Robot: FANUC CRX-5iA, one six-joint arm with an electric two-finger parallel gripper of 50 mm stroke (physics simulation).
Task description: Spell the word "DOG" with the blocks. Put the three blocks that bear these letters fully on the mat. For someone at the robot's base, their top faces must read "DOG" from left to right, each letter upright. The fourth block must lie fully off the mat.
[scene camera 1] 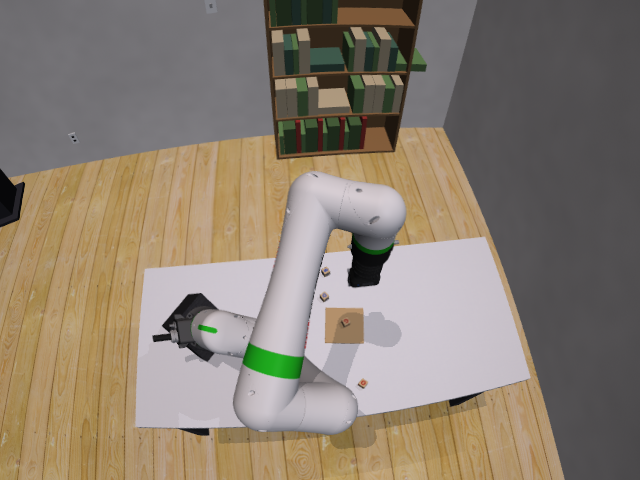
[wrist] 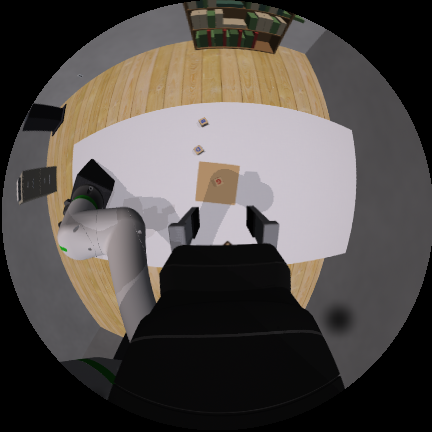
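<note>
The brown mat (scene camera 1: 332,334) (wrist: 202,195) lies on the table. A block with a red letter (scene camera 1: 345,322) (wrist: 218,181) sits on the mat near its middle. A block with a blue mark (scene camera 1: 324,296) (wrist: 198,150) lies off the mat, beyond its far left corner. Another block with a blue mark (scene camera 1: 325,271) (wrist: 203,122) lies farther back, off the mat. A fourth block with a red-orange letter (scene camera 1: 362,383) lies off the mat near the front edge; its tip shows in the wrist view (wrist: 227,243). The letters are too small to read surely. My gripper (wrist: 222,215) is open and empty, high above the table.
The white table (scene camera 1: 439,310) (wrist: 310,165) carries the robot's black base (scene camera 1: 178,315) (wrist: 97,175) at its left end. The arm (scene camera 1: 289,289) crosses over the table left of the mat, and its shadow falls over the mat. A bookshelf (scene camera 1: 336,155) stands behind the table.
</note>
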